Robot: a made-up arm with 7 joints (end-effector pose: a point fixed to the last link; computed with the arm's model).
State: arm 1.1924 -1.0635 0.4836 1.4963 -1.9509 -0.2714 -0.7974
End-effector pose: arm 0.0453 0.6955 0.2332 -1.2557 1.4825 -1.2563
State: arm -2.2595 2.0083 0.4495 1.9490 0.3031 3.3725 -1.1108
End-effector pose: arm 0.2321 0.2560 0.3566 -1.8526 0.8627 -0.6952
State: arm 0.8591 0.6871 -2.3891 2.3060 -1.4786 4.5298 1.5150
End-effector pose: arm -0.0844 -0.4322 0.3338 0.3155 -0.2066 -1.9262
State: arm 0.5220 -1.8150 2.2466 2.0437 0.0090 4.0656 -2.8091
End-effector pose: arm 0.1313 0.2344 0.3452 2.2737 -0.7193 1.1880
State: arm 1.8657 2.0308 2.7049 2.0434 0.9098 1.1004 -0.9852
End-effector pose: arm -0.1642 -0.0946 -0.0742 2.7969 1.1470 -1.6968
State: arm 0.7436 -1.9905 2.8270 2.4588 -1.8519 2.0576 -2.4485
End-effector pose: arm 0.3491 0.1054 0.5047 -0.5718 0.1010 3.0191
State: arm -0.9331 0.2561 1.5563 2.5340 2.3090 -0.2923 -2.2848
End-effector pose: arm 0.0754 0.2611 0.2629 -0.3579 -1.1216 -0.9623
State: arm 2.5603 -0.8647 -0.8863 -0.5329 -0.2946 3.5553 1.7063
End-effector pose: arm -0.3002 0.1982 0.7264 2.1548 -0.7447 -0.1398
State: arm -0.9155 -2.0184 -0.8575 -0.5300 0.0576 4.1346 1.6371
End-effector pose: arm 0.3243 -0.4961 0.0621 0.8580 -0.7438 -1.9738
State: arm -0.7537 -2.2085 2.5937 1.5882 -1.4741 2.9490 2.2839
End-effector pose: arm 0.4023 -0.3843 0.2001 1.0611 0.0679 -0.2173
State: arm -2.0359 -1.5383 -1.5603 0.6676 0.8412 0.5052 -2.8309
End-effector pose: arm -0.6498 -0.4722 0.3531 -2.4966 0.6005 0.5153
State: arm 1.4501 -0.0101 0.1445 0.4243 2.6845 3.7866 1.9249
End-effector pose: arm -0.1369 0.0847 0.8908 2.5823 0.0004 2.4421
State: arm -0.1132 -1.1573 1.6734 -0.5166 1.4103 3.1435 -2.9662
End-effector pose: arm 0.5252 -0.1196 0.5659 -2.9518 -0.2773 -0.8353
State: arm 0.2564 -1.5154 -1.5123 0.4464 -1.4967 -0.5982 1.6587
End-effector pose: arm 0.8209 0.0585 0.3615 -0.6322 -0.0991 1.4569
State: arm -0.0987 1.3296 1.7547 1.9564 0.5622 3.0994 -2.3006
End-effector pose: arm -0.2664 0.1929 0.3606 -0.4113 0.8155 1.8888
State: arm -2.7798 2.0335 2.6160 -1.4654 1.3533 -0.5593 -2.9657
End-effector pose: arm 0.4280 0.5315 0.3077 2.6410 0.2446 -1.7919
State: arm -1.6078 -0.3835 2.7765 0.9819 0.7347 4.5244 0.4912
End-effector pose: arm 0.0157 0.1562 0.8240 -2.8729 0.7146 1.6322
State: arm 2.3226 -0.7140 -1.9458 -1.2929 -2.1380 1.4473 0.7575
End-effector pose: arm -0.4970 0.2682 0.4151 -1.5894 0.8479 1.9694
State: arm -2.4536 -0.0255 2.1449 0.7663 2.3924 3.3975 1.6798
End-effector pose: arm 0.1909 0.1122 0.8061 2.4034 0.3945 0.5817
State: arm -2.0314 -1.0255 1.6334 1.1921 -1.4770 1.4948 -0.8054
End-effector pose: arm 0.0231 -0.5069 0.7944 1.3847 -0.3633 0.8477
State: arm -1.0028 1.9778 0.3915 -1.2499 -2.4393 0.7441 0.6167
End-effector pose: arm -0.1675 0.2189 -0.2948 2.4188 1.0035 0.3664
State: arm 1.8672 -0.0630 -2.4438 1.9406 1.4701 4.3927 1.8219
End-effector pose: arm 0.3401 0.0299 0.4996 0.6530 1.1252 -2.6920
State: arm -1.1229 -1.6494 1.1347 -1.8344 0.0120 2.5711 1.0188
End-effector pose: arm -0.1013 -0.2999 0.3181 -0.6511 1.3258 1.6403
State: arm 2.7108 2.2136 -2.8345 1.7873 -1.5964 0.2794 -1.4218
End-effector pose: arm 0.1688 0.2285 -0.3010 -2.1635 -0.7174 2.7204
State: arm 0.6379 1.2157 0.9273 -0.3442 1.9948 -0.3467 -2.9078
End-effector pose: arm -0.6510 -0.4992 0.4161 -2.8152 -0.1234 0.5899
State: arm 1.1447 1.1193 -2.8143 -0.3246 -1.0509 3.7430 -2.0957
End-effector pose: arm -0.2111 -0.4095 0.6351 -1.4774 -0.0709 -1.0932
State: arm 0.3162 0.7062 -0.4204 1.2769 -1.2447 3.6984 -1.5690
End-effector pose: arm -0.1601 -0.2046 0.8243 -1.6286 0.4601 0.5187
